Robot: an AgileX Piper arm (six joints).
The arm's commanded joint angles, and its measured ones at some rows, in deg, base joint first. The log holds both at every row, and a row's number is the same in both.
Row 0, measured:
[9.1 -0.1 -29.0 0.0 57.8 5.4]
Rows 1 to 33, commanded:
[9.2 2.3 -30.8 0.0 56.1 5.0]
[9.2 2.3 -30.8 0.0 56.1 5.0]
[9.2 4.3 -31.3 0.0 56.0 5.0]
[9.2 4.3 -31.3 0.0 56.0 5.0]
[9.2 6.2 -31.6 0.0 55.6 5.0]
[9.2 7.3 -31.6 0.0 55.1 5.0]
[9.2 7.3 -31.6 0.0 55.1 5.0]
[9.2 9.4 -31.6 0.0 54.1 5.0]
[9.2 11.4 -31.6 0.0 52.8 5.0]
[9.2 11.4 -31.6 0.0 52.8 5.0]
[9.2 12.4 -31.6 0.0 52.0 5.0]
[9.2 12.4 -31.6 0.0 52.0 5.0]
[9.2 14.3 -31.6 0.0 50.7 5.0]
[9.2 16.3 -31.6 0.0 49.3 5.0]
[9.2 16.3 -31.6 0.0 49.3 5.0]
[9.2 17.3 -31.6 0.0 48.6 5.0]
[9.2 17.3 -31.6 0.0 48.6 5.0]
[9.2 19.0 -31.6 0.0 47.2 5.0]
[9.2 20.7 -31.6 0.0 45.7 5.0]
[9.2 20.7 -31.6 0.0 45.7 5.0]
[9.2 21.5 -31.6 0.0 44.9 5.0]
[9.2 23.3 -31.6 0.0 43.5 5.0]
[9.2 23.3 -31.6 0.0 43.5 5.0]
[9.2 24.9 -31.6 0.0 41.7 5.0]
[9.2 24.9 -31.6 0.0 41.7 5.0]
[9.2 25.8 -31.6 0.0 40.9 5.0]
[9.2 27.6 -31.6 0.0 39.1 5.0]
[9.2 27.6 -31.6 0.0 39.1 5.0]
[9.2 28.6 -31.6 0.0 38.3 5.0]
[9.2 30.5 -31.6 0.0 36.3 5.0]
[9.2 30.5 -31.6 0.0 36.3 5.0]
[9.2 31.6 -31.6 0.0 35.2 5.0]
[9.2 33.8 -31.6 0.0 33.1 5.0]
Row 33, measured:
[9.1 31.3 -31.1 0.0 36.6 5.4]
